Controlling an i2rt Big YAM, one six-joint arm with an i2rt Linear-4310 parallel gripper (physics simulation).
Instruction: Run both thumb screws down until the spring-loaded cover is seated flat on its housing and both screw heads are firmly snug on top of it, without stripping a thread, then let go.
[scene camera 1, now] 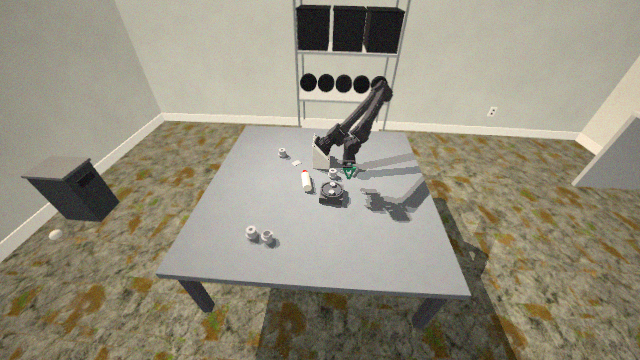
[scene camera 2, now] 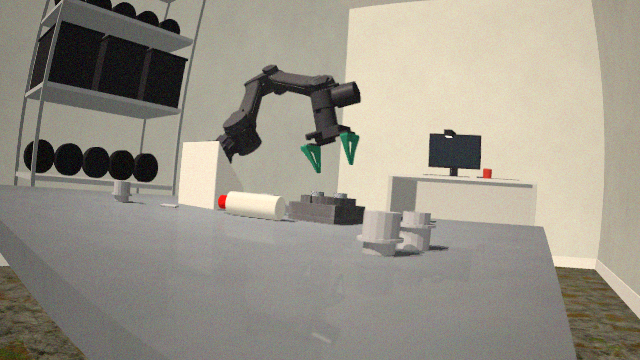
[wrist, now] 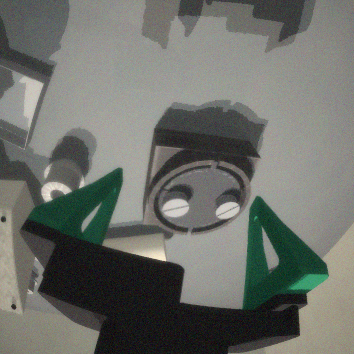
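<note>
The dark square housing stands on the table with the round grey cover on top. Two slotted pale screw heads show on the cover, side by side in the wrist view; they also stand up as small heads in scene camera 2. Whether the cover is flat and the heads touch it, I cannot tell. My gripper is wide open and empty, pointing down, above and apart from the housing. The threads are hidden.
A cream bottle with a red cap lies beside the housing. A pale flanged knob stands close behind it. Two more knobs stand toward the front left, another at the back left near a white tile.
</note>
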